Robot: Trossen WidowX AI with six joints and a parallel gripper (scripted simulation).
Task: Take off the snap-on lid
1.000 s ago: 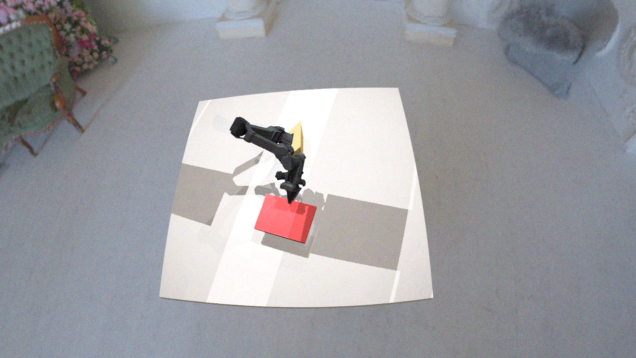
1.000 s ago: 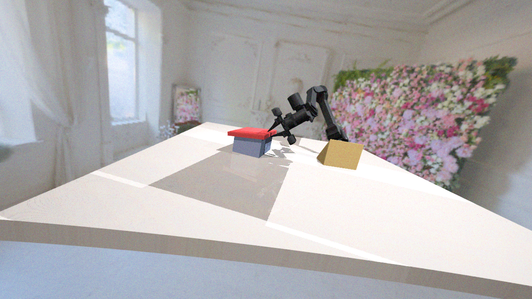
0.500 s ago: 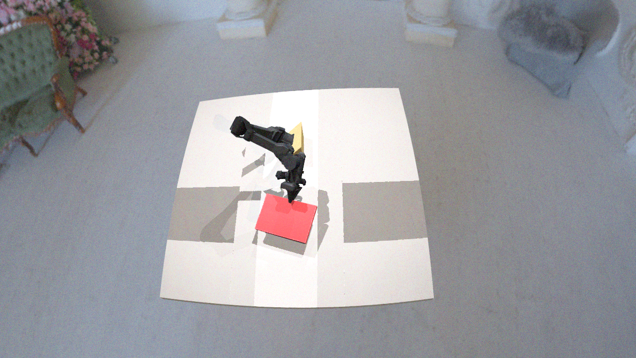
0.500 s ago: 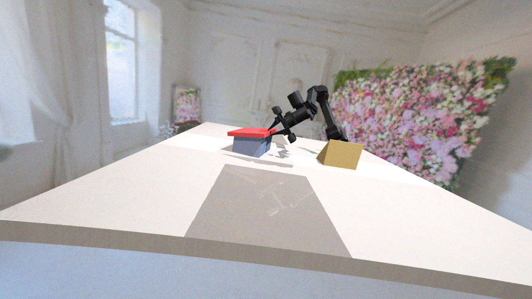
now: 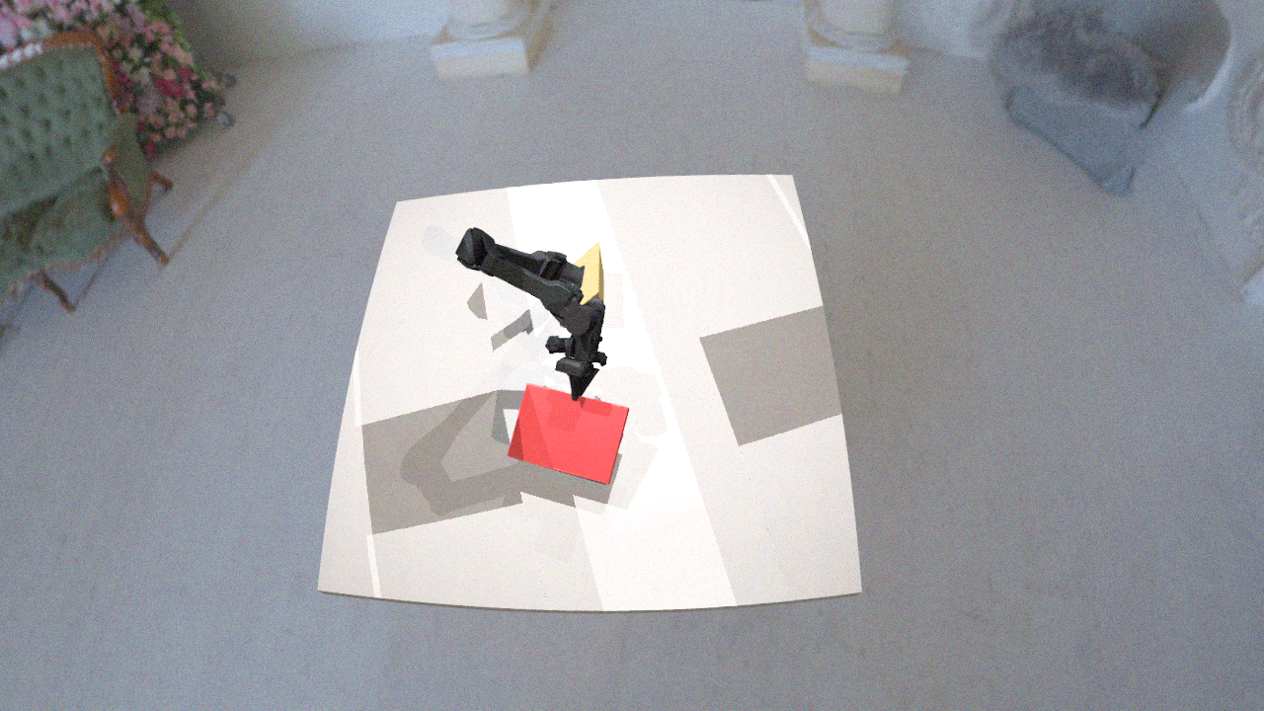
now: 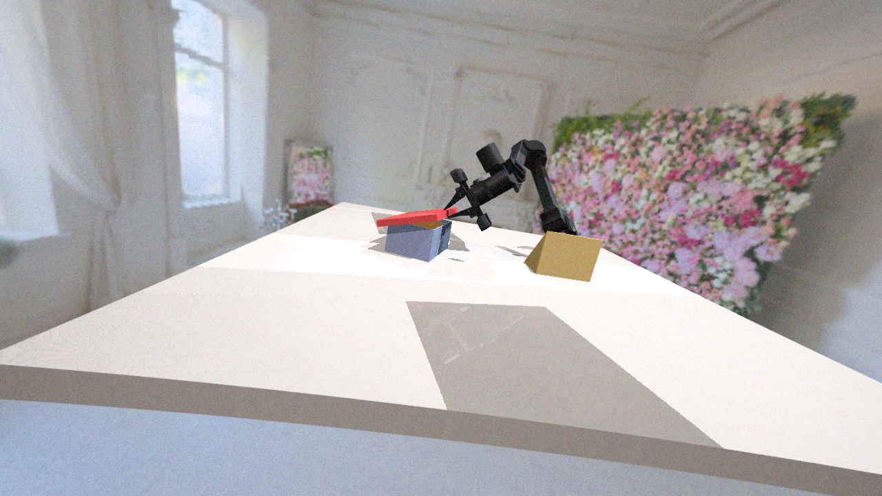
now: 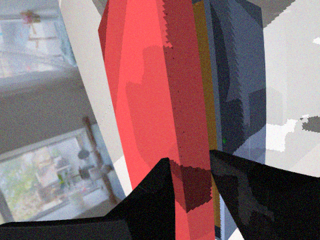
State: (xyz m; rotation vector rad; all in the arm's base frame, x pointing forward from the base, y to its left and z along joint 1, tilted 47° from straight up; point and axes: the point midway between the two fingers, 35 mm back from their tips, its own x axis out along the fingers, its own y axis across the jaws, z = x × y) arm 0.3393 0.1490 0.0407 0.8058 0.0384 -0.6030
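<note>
My gripper tip is now 7 cm short of the red lid, 1 cm to the left of it and 2 cm above it. Also, from my gripper tip: blue-grey storage box (6 cm ahead, 1 cm to the right, 8 cm below).
</note>
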